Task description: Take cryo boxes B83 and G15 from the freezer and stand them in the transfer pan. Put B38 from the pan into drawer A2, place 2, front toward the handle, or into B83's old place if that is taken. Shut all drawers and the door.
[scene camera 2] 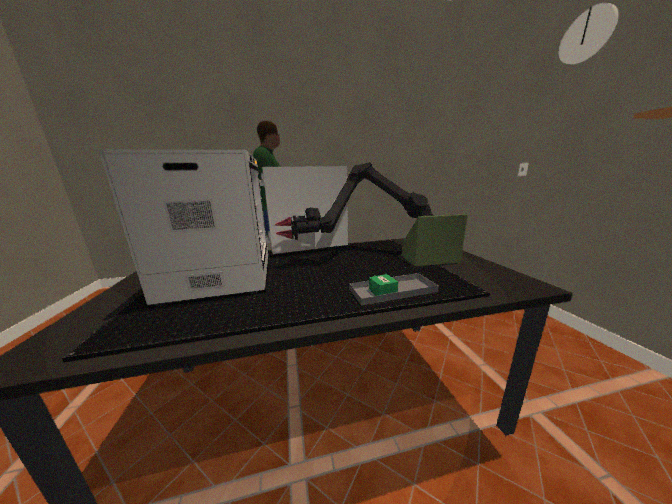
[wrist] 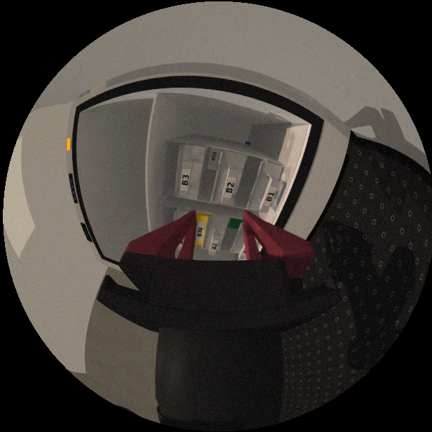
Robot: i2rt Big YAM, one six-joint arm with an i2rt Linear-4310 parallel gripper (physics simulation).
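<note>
My gripper is partly open and empty, in front of the freezer. Its door stands open. In the wrist view, drawer fronts B3, B2 and B1 show in the upper row. A grey box with a small label like G15 shows between B3 and B2. Below, beyond the fingertips, are a yellow-edged box, its label too small to read surely, drawer front A2 and a green patch. A green box stands in the grey transfer pan.
A green wedge-shaped block stands by the arm's base at the back right. A black perforated mat lies on the dark table. A person in green is behind the freezer and door.
</note>
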